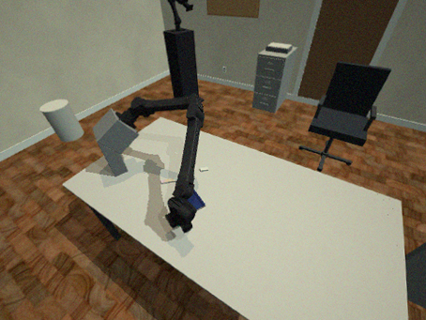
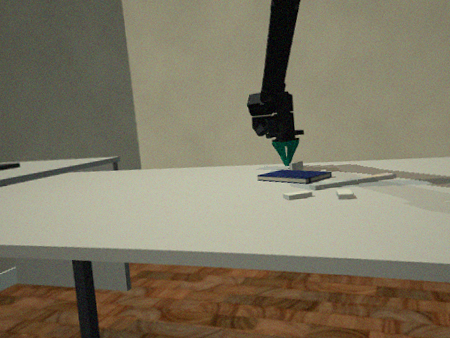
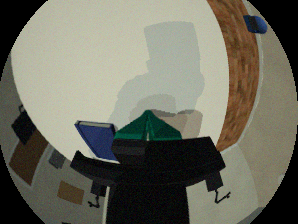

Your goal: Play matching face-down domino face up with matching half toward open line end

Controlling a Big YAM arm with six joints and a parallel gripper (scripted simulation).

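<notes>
Now: hand 3 cm past the white domino, 1 cm to the right of it and 1 cm above it. The rest, counted from my hand: book (10 cm behind, 13 cm to the left, 2 cm below).
</notes>
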